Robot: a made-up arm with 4 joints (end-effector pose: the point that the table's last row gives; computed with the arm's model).
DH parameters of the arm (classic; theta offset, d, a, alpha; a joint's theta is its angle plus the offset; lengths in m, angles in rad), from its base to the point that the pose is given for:
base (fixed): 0 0.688 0.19 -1.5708
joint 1: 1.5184 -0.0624 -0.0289 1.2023
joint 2: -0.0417 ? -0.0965 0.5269
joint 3: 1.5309 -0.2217 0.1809 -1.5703
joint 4: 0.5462 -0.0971 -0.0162 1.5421
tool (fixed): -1.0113 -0.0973 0 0
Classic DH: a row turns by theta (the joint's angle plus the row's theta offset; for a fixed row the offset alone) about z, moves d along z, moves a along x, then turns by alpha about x.
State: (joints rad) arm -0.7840 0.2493 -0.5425 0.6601
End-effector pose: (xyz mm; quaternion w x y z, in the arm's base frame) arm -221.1 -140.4 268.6 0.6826 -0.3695 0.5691 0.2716
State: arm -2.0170 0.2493 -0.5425 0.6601
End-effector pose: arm 449.4 -140.4 161.1 0.8859 -0.4585 0.0697 0.0079
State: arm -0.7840 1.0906 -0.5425 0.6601
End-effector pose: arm -288.7 -180.2 350.3 0.5569 -0.2840 0.4461 0.6405
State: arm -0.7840 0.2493 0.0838 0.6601
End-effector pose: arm -245.5 -75.9 310.2 0.7038 -0.3249 0.3736 0.5095
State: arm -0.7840 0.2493 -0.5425 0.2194
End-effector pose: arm -243.9 -118.5 239.3 0.8022 -0.2062 0.5241 0.1982
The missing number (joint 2, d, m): -0.3747
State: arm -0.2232 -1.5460 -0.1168 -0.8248
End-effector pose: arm -226.2 -300.2 277.5 0.8827 -0.2397 0.1234 -0.3850
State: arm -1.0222 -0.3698 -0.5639 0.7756
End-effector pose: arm -34.6 -171.9 165.5 0.7272 -0.4151 0.5416 -0.0745
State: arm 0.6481 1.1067 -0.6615 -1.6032
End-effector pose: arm -209.8 -26.3 1180.1 0.2798 0.4471 0.7694 -0.3603
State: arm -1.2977 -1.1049 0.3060 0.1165
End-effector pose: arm 255.3 -140.1 90.7 0.9397 -0.3045 0.0625 -0.1423
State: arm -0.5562 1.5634 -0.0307 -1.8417
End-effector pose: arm -403.2 -194.9 746.1 0.2180 0.7628 0.6019 0.0912
